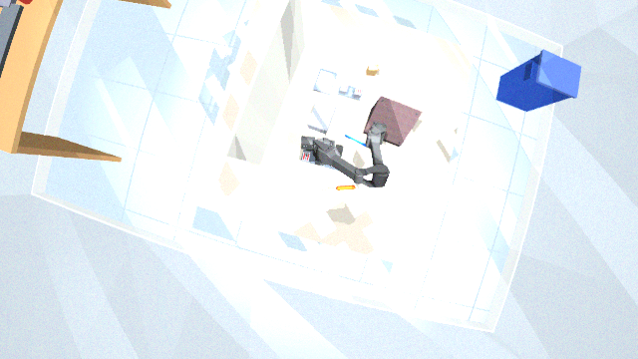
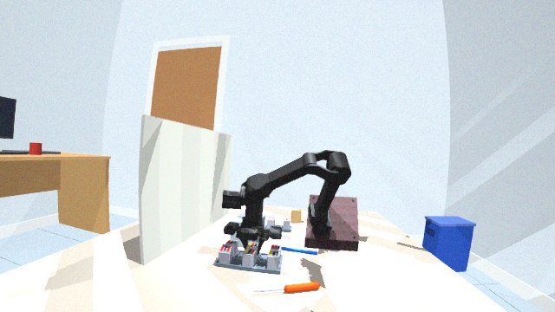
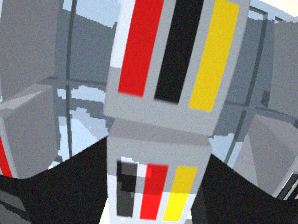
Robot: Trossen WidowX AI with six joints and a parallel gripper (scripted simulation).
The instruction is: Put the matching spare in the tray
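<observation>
My gripper tip is now 20 mm to the right of the rack and 10 mm above it. Also, from my gripper tip: tan box (470 mm to the right, 160 mm behind, 20 mm above); blue pen (160 mm behind, 90 mm to the right, 10 mm below); tall grey panel (270 mm ahead, 210 mm above, 200 mm to the right).
</observation>
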